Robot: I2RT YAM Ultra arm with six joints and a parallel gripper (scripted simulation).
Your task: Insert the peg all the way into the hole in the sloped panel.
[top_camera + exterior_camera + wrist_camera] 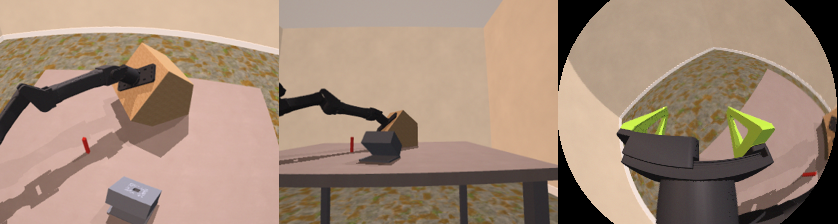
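Right now the red peg is 110 mm behind my hand, 450 mm to the left of it and 160 mm below it.
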